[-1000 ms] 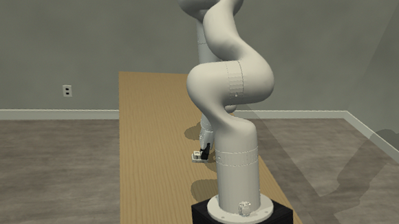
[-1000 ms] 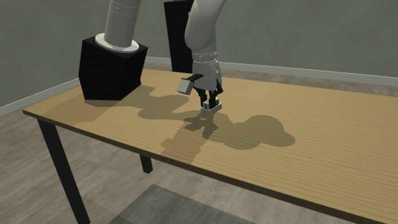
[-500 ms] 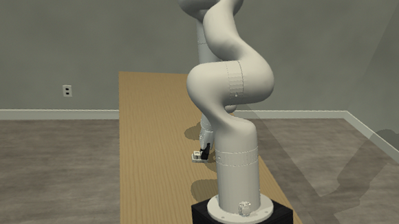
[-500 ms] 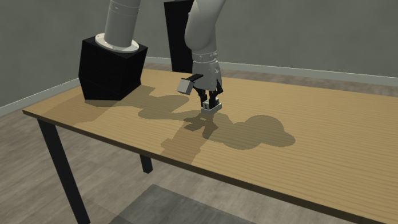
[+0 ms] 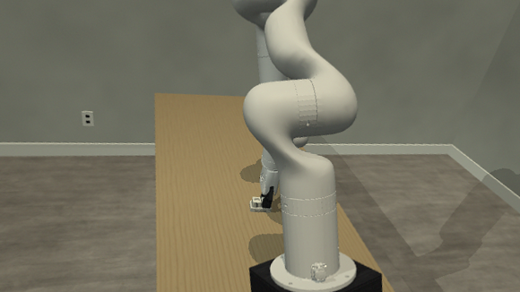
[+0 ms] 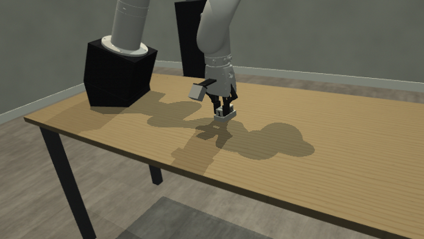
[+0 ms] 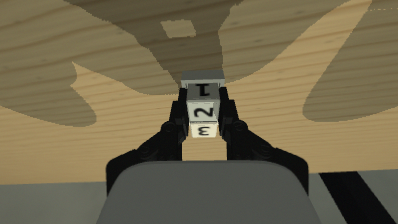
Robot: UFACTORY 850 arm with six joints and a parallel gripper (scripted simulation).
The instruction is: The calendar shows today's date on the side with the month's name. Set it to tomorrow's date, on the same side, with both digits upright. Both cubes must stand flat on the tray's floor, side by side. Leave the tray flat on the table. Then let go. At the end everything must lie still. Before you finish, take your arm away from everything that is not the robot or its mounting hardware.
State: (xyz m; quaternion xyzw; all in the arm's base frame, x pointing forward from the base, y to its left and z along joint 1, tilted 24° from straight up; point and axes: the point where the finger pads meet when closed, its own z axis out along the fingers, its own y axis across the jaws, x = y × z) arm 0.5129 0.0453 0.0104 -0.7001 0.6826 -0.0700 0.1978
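My hand is 3 cm above the small calendar tray and 2 cm to the right of it.
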